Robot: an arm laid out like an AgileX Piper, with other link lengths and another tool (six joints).
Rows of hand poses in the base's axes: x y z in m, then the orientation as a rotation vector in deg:
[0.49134, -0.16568, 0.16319, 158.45, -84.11, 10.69]
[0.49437, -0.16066, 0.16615, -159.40, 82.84, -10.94]
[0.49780, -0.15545, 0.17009, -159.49, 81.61, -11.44]
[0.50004, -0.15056, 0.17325, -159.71, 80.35, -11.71]
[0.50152, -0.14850, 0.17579, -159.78, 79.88, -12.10]
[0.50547, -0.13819, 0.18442, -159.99, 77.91, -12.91]
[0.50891, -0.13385, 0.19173, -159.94, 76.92, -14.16]
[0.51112, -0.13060, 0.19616, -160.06, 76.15, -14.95]
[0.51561, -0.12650, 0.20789, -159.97, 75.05, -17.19]
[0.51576, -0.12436, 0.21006, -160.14, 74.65, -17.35]
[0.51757, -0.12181, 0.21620, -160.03, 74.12, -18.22]
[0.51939, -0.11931, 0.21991, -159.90, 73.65, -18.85]
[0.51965, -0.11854, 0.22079, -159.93, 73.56, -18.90]
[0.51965, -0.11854, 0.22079, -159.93, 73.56, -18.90]
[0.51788, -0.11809, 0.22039, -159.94, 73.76, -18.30]
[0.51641, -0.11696, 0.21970, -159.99, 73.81, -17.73]
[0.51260, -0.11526, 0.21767, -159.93, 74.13, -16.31]
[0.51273, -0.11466, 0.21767, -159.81, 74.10, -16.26]
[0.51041, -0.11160, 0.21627, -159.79, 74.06, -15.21]
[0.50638, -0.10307, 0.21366, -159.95, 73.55, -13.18]
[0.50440, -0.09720, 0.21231, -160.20, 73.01, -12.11]
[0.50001, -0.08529, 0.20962, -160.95, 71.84, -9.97]
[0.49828, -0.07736, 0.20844, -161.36, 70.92, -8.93]
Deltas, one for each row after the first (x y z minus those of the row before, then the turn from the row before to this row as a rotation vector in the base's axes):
[0.00303, 0.00502, 0.00296, 0.16, -0.25, 1.02]
[0.00343, 0.00521, 0.00394, 0.21, -0.49, 0.75]
[0.00224, 0.00489, 0.00316, 0.18, -0.31, 0.80]
[0.00148, 0.00206, 0.00254, -0.02, -0.28, 0.29]
[0.00395, 0.01031, 0.00863, 0.24, -0.74, 1.23]
[0.00344, 0.00434, 0.00731, -0.06, -0.90, 0.57]
[0.00221, 0.00325, 0.00443, -0.12, -0.53, 0.48]
[0.00449, 0.00410, 0.01173, -0.37, -1.47, 0.62]
[0.00015, 0.00214, 0.00217, -0.07, -0.09, 0.28]
[0.00181, 0.00255, 0.00614, -0.06, -0.62, 0.29]
[0.00182, 0.00250, 0.00371, 0.02, -0.49, 0.25]
[0.00026, 0.00077, 0.00088, -0.02, -0.03, 0.06]
[0.00000, 0.00000, 0.00000, 0.00, 0.00, 0.00]
[-0.00177, 0.00045, -0.00040, 0.15, 0.37, -0.11]
[-0.00147, 0.00113, -0.00069, 0.15, 0.34, -0.01]
[-0.00381, 0.00170, -0.00203, 0.46, 0.81, -0.17]
[0.00013, 0.00060, 0.00000, 0.13, -0.03, 0.00]
[-0.00232, 0.00306, -0.00140, 0.40, 0.56, 0.05]
[-0.00403, 0.00853, -0.00261, 0.73, 1.09, 0.40]
[-0.00198, 0.00587, -0.00135, 0.32, 0.60, 0.41]
[-0.00439, 0.01191, -0.00269, 0.45, 1.30, 0.93]
[-0.00173, 0.00793, -0.00118, 0.28, 0.59, 0.68]

